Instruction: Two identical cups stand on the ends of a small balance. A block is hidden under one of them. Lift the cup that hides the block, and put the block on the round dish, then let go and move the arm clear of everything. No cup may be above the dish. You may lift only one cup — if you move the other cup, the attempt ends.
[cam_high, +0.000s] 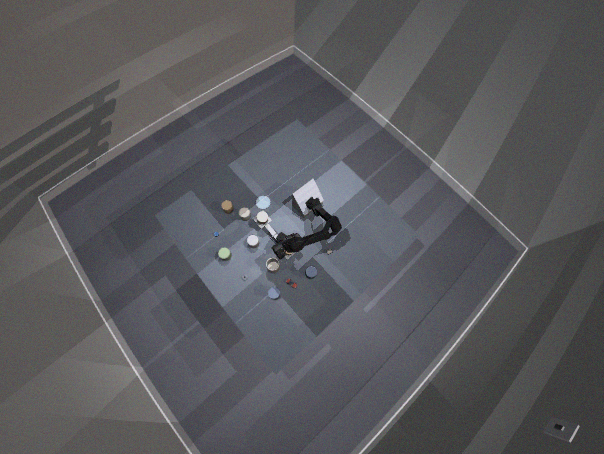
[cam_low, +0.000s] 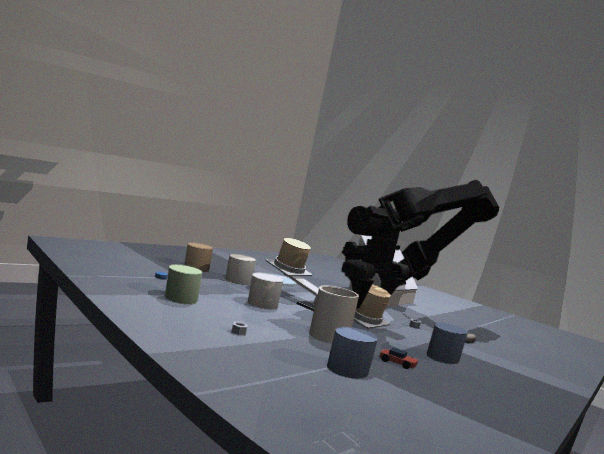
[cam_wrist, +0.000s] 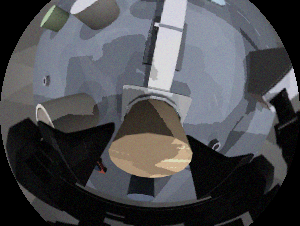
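Now: the balance beam 1 cm behind my gripper tip, 13 cm to the right of it and 1 cm below it. From my gripper tip the other things lie so: teal block (1 cm below); green cylinder (29 cm ahead, 26 cm to the right, 1 cm below); red toy car (13 cm ahead, 16 cm to the left, 4 cm below).
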